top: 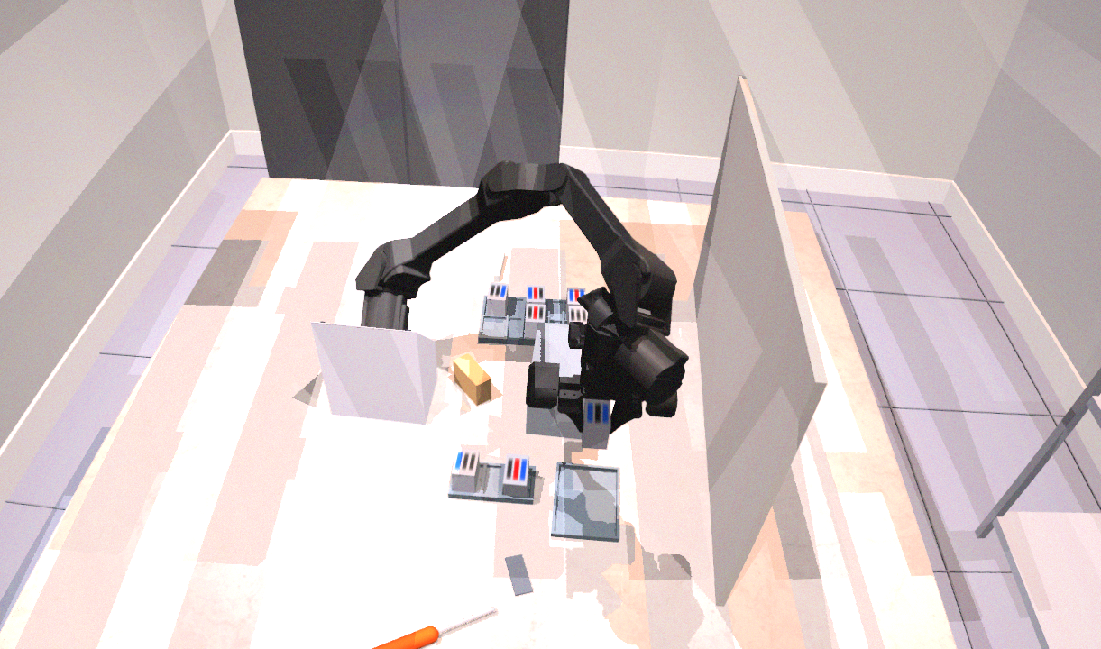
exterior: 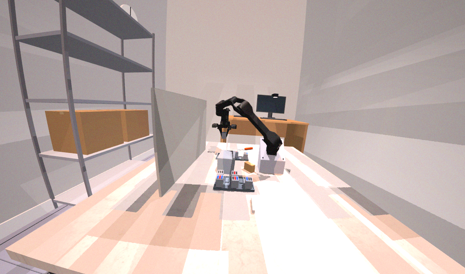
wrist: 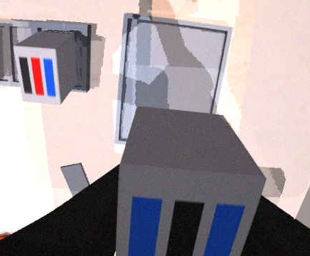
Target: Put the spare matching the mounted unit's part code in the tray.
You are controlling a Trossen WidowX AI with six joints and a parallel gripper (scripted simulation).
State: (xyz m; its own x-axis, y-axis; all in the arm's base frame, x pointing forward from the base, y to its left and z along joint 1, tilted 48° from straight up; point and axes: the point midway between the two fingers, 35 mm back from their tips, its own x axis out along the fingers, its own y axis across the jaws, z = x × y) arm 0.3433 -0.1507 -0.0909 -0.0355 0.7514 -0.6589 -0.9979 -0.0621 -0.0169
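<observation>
Right now my gripper tip is 16 cm above the grey tray. From my gripper tip the other things lie so: tall panel: 20 cm to the left, 19 cm ahead, 6 cm above.
</observation>
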